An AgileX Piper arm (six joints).
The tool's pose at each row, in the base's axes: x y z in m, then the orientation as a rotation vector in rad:
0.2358 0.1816 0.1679 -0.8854 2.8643 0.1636
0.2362 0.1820 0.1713 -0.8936 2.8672 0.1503
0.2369 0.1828 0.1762 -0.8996 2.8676 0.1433
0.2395 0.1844 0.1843 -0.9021 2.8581 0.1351
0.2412 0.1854 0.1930 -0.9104 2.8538 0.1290
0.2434 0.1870 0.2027 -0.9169 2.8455 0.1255
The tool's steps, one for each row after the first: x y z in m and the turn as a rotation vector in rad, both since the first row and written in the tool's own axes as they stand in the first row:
-0.0011 0.0003 -0.0032 0.0069 0.0071 -0.0050
-0.0029 0.0009 -0.0079 0.0105 0.0104 -0.0089
-0.0073 0.0012 -0.0154 0.0177 0.0037 -0.0132
-0.0106 0.0016 -0.0236 0.0216 0.0034 -0.0197
-0.0149 0.0023 -0.0327 0.0249 -0.0016 -0.0260

